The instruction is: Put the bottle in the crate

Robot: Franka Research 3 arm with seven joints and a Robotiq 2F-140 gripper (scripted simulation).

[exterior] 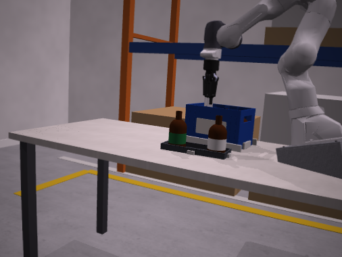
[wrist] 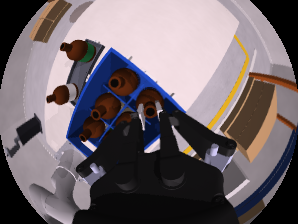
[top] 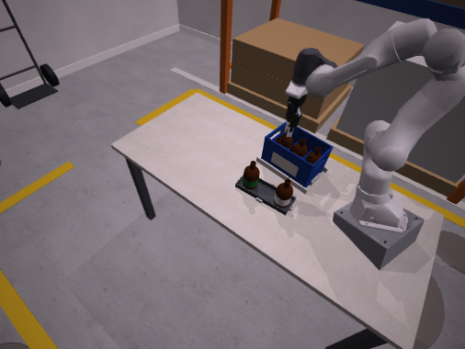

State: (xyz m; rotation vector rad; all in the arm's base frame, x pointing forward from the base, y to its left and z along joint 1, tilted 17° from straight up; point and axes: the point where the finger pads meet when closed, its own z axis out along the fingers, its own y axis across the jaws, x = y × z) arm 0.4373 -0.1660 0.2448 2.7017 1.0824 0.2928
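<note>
Now: hand 90 mm above the blue crate, 80 mm past it and 60 mm to the right of it. From my hand the other things lie so: tray: 300 mm to the left, 160 mm below, 50 mm behind.
</note>
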